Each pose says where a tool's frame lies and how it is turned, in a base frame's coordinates. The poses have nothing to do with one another.
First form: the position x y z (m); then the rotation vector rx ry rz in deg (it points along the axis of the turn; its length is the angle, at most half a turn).
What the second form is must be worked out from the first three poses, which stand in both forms.
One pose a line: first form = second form
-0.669, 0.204, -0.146, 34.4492, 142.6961, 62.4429 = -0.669, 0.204, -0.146, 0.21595, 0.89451, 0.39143, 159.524
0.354, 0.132, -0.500, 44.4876, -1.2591, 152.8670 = 0.354, 0.132, -0.500, 0.27942, -0.00791, 0.96014, 159.214
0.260, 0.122, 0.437, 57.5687, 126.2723, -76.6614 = 0.260, 0.122, 0.437, 0.36311, 0.79646, -0.48354, 158.543
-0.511, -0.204, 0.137, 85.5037, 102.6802, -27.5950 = -0.511, -0.204, 0.137, 0.62668, 0.75257, -0.20225, 136.439
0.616, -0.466, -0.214, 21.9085, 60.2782, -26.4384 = 0.616, -0.466, -0.214, 0.31581, 0.86892, -0.38111, 69.372
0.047, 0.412, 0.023, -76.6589, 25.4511, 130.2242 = 0.047, 0.412, 0.023, -0.50025, 0.16609, 0.84980, 153.241
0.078, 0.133, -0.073, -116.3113, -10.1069, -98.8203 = 0.078, 0.133, -0.073, -0.76042, -0.06608, -0.64606, 152.957
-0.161, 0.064, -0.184, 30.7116, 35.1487, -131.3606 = -0.161, 0.064, -0.184, 0.22030, 0.25213, -0.94228, 139.407
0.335, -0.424, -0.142, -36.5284, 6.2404, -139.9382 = 0.335, -0.424, -0.142, -0.25233, 0.04311, -0.96668, 144.762
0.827, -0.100, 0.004, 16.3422, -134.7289, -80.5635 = 0.827, -0.100, 0.004, 0.10354, -0.85365, -0.51045, 157.827
